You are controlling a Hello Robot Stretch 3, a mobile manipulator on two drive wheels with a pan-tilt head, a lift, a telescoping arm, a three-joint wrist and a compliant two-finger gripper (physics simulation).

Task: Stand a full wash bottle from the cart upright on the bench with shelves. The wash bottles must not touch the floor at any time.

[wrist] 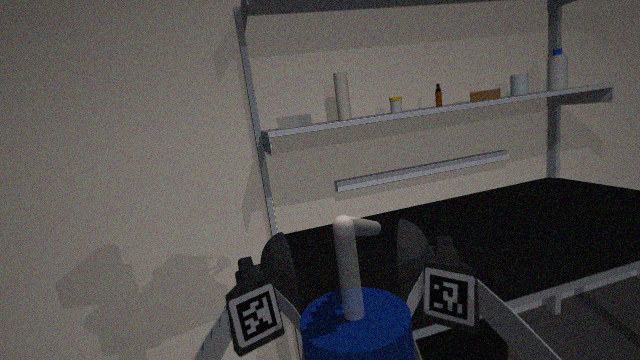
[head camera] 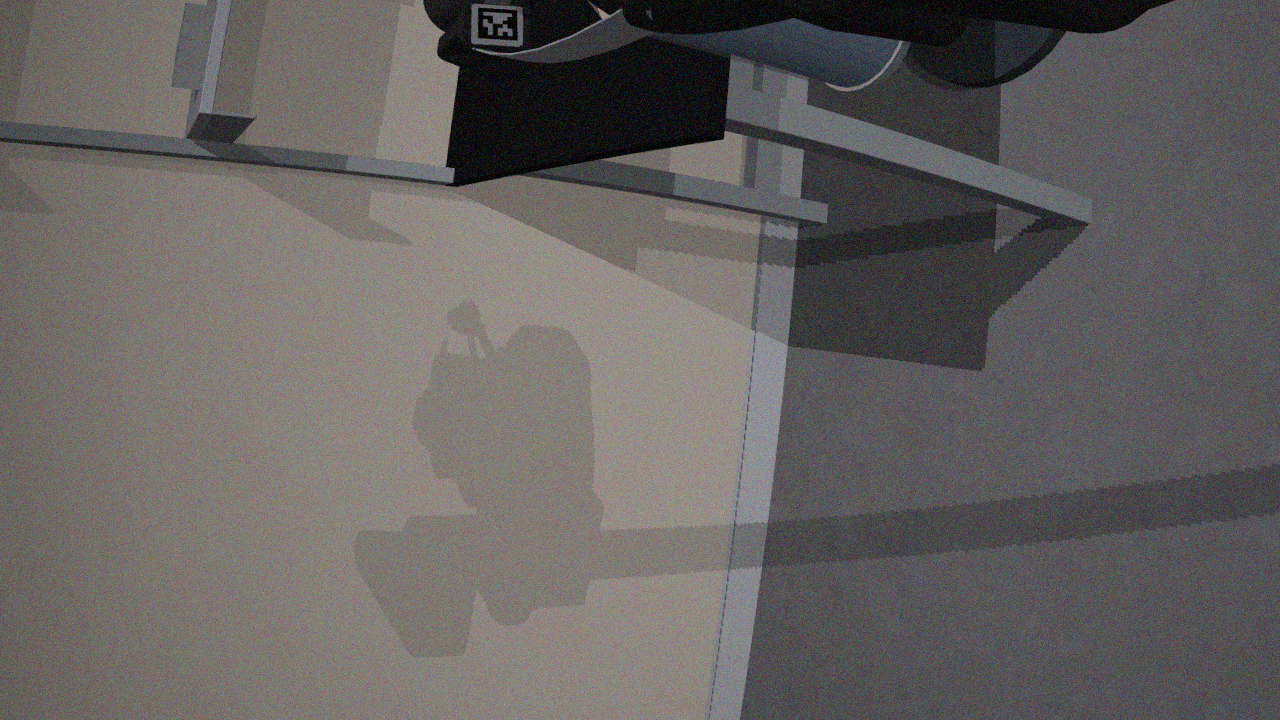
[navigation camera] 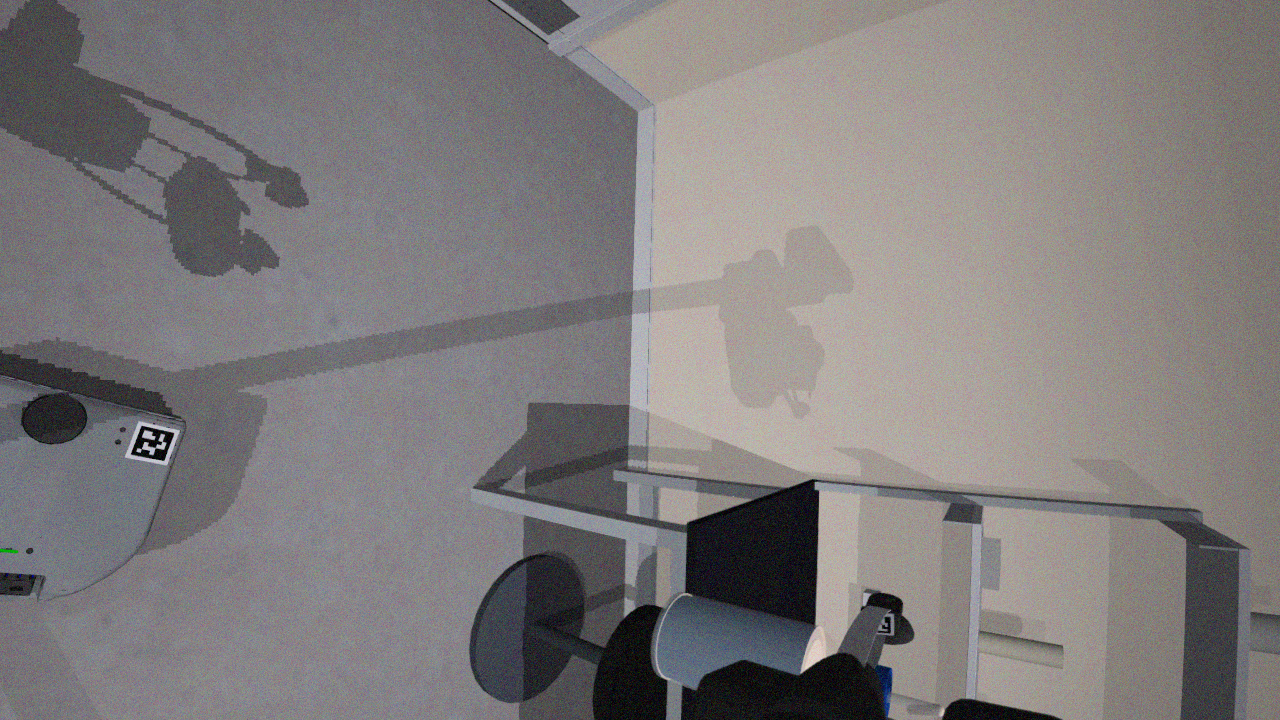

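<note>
My gripper is shut on a wash bottle. The bottle has a blue cap with a bent white nozzle between the fingertips in the wrist view. Its blue-grey body is held about upright, off the floor; dark gripper parts hide some of it. The bench with shelves has a black top, which lies beyond the fingers in the wrist view. In the navigation view the bottle's lower end overlaps the bench's front edge; its height above the top is unclear. The cart does not show.
A shelf above the bench bears a tall cylinder, a yellow-lidded jar, an amber bottle, a brown box and a blue-capped bottle. A stool stands by the bench. My base is at the left.
</note>
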